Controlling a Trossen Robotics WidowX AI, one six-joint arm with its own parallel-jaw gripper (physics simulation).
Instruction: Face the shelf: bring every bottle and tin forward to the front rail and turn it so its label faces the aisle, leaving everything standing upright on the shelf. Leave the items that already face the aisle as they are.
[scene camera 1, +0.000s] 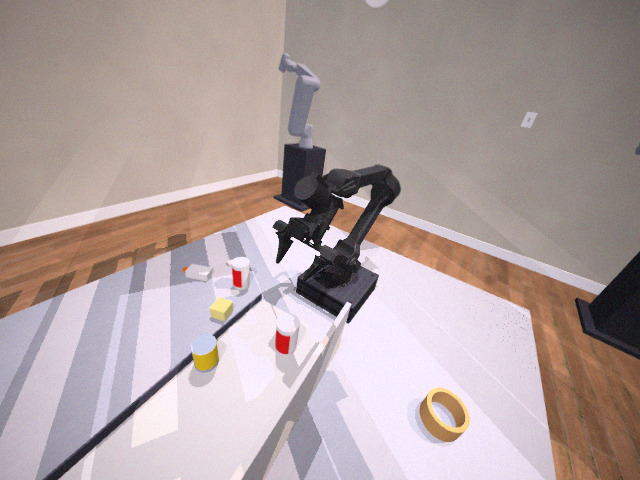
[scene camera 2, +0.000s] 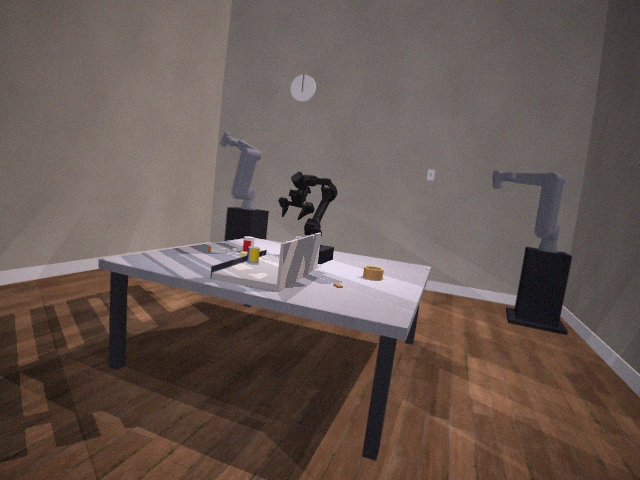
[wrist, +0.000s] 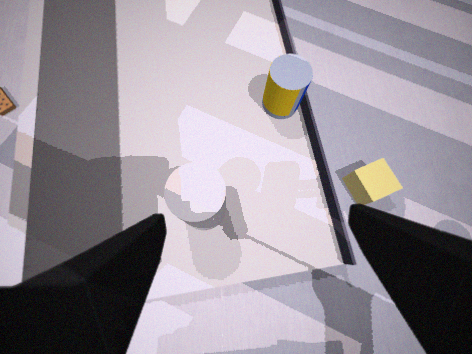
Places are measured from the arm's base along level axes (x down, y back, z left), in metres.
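Pixels of known places: gripper, fingertip midpoint: (scene camera 1: 290, 272) (scene camera 2: 290, 218) (wrist: 256, 217); arm's base at its link origin: (scene camera 1: 342, 278).
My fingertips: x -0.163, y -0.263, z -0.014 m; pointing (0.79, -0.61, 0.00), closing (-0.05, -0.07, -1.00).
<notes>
Ahead of a thing's pixels: the offset from my fingertips to its top centre.
A white-capped bottle with a red patch @[dy -0.039, dx +0.112, dz +0.045 m] (scene camera 1: 285, 335) (wrist: 195, 192) stands upright on the shelf board (scene camera 1: 206, 413) (scene camera 2: 242, 279), back from the dark front rail (scene camera 1: 129, 409) (scene camera 2: 227, 265) (wrist: 317, 150). Its red patch does not show in the wrist view. A yellow tin @[dy -0.205, dx +0.141, dz -0.062 m] (scene camera 1: 205, 355) (scene camera 2: 254, 254) (wrist: 284, 95) stands upright close to the rail, with blue on its rail side in the wrist view. My gripper (scene camera 1: 305, 258) (scene camera 2: 292, 217) (wrist: 256, 217) is open and empty, above the near end of the shelf; the bottle appears between its fingers in the wrist view, but below them.
Another red-and-white bottle @[dy +0.039, dx +0.138, dz -0.261 m] (scene camera 1: 239, 273) (scene camera 2: 248, 244) stands on the table outside the rail, near a lying white bottle @[dy -0.048, dx +0.209, dz -0.406 m] (scene camera 1: 198, 272). A yellow block @[dy -0.083, dx +0.199, dz -0.190 m] (scene camera 1: 221, 308) (wrist: 375, 181) lies outside the rail. Behind the back panel (scene camera 1: 330, 351) (scene camera 2: 299, 258) are an orange ring @[dy +0.094, dx +0.187, dz +0.436 m] (scene camera 1: 429, 421) (scene camera 2: 373, 276) and a small orange piece @[dy -0.204, dx +0.229, dz +0.375 m] (scene camera 2: 338, 285).
</notes>
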